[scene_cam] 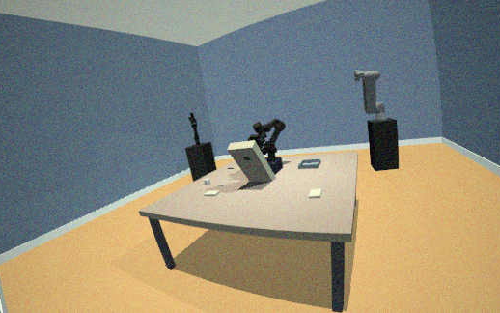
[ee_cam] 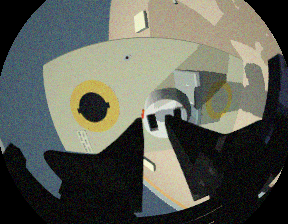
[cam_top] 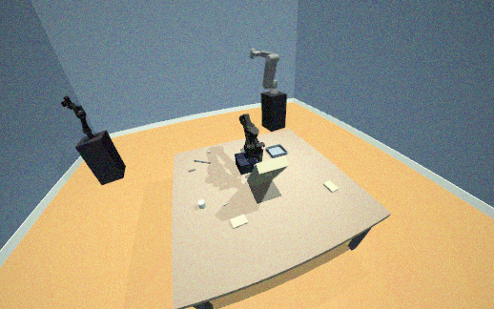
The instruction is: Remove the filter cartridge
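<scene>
Right now the round filter cartridge is 1 cm ahead of my gripper tip and 3 cm below it. Round my gripper tip: grey-blue tray 28 cm behind, 34 cm to the left, 19 cm below; service panel 5 cm ahead, 1 cm to the right, 5 cm below.
</scene>
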